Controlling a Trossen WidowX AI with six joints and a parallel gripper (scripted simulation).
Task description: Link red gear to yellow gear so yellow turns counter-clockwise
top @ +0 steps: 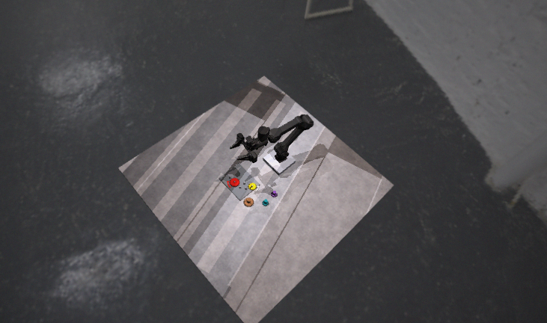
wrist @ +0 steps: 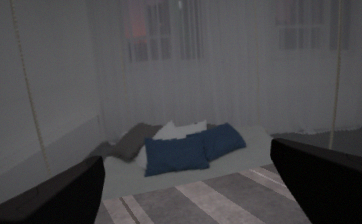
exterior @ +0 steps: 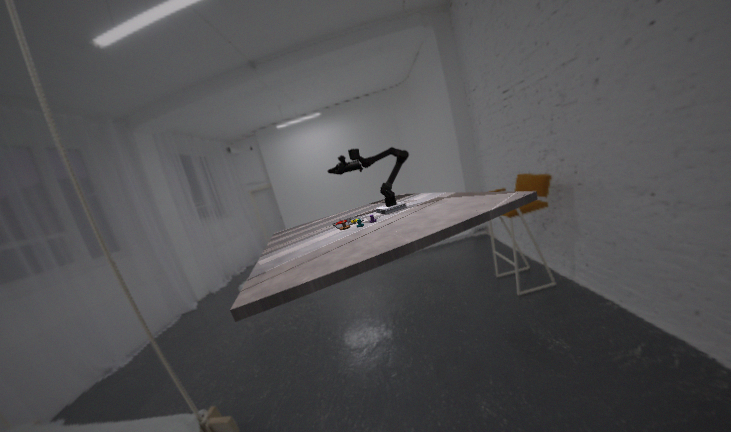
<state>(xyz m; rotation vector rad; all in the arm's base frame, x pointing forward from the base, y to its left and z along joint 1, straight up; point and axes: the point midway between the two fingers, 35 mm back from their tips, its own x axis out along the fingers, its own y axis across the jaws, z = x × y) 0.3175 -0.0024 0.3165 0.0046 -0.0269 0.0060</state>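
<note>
Now: gripper tip 33 cm above the purple gear, 20 cm to the right of it and 17 cm past it. From my gripper tip the other things lie so: red gear 34 cm below; red arrow 34 cm below, 4 cm ahead, 1 cm to the right; grey board 35 cm below, 3 cm behind, 1 cm to the left.
</note>
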